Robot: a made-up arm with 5 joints.
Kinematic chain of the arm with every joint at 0, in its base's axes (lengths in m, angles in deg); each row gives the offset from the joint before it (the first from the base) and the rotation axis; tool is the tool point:
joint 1: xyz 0 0 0.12 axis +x
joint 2: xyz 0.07 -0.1 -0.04 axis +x
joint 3: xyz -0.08 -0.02 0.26 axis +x
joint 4: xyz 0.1 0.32 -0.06 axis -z
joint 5: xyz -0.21 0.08 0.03 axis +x
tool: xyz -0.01 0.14 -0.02
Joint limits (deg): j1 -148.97..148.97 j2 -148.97..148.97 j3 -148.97..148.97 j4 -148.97..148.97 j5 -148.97..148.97
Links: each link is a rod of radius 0.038 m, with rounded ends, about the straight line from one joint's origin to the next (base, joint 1, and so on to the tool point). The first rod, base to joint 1, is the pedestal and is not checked.
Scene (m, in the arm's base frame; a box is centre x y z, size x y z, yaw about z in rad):
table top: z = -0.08
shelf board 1: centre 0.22 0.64 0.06 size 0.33 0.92 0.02 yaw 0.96
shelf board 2: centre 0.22 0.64 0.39 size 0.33 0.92 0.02 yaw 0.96
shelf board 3: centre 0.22 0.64 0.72 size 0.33 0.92 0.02 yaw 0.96
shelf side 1: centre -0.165 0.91 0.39 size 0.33 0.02 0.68 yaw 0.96
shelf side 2: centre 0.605 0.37 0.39 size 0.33 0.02 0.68 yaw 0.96
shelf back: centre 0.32 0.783 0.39 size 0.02 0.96 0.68 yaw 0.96
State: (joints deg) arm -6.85 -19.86 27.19 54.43 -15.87
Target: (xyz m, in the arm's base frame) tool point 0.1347 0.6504 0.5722
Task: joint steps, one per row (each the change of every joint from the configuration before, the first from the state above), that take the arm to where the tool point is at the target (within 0.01 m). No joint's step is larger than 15 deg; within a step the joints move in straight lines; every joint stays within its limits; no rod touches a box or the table.
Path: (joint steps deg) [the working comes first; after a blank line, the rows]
Joints at the target: -33.21 -12.36 72.63 53.43 -2.82
Straight joint move there: touches shelf board 2.

1: 5.17 8.28 -11.47 -7.43 -6.80
2: 5.17 8.27 -11.46 -7.43 -6.80
3: 5.17 8.28 -11.47 -7.43 -6.80
4: -3.73 1.12 11.60 -3.37 3.47
5: -3.74 1.12 11.60 -3.37 3.48
6: -3.73 1.12 11.60 -3.37 3.47
7: -7.67 -5.17 11.26 7.85 5.76
8: -7.66 -5.17 11.26 7.85 5.76
9: -7.67 -5.18 11.26 7.85 5.76
10: -7.67 -5.17 11.26 7.85 5.75

